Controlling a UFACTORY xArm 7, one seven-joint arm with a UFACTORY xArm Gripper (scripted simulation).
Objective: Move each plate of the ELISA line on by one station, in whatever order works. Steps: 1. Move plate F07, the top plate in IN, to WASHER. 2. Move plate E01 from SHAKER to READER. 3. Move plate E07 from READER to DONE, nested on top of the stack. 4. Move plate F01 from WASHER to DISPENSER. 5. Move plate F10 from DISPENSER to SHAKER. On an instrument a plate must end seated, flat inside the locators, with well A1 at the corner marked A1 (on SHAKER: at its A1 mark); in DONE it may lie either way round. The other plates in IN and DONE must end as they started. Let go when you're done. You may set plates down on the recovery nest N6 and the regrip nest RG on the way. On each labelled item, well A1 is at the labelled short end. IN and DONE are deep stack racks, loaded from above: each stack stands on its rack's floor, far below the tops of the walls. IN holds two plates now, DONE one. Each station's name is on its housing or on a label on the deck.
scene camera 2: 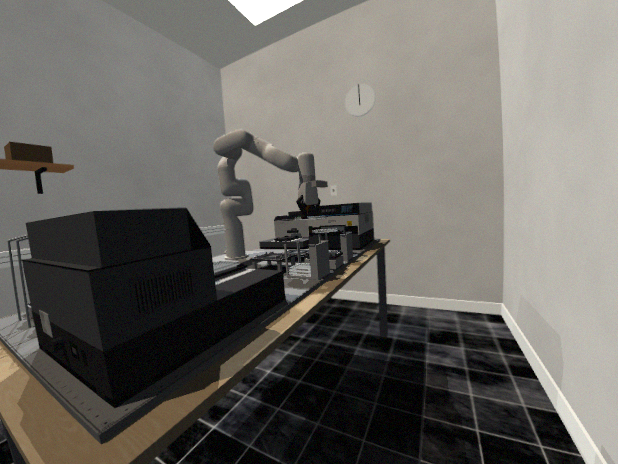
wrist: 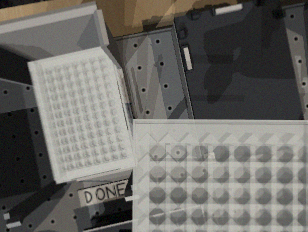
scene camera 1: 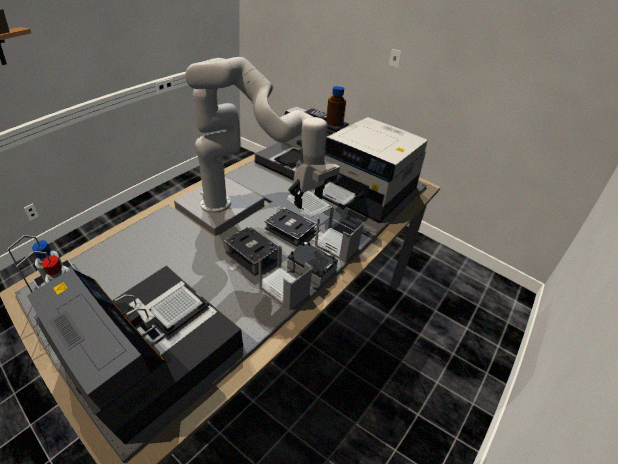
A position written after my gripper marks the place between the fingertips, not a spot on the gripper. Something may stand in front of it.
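There is a shaker (scene camera 1: 316, 258) in the scene, and from the wrist I can see that same shaker (wrist: 242, 69) too. My gripper (scene camera 1: 308, 202) is visible to me as well.
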